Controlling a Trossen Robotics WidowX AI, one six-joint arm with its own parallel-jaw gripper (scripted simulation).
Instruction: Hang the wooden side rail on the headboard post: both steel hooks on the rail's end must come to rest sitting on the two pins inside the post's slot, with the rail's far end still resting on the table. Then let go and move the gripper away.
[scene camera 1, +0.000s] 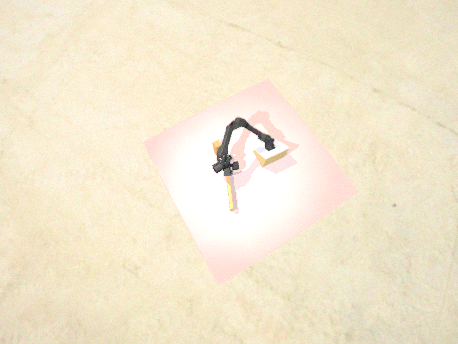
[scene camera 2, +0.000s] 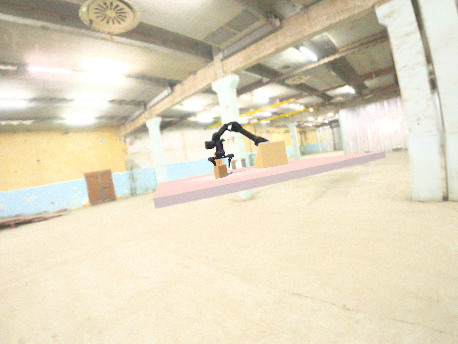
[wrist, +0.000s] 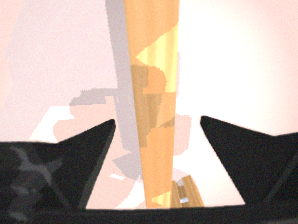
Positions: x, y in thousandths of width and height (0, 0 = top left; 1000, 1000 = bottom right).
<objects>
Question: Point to my gripper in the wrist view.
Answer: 529, 542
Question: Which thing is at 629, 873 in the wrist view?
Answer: A headboard post.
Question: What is my gripper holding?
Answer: Nothing.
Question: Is my gripper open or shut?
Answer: Open.
</objects>
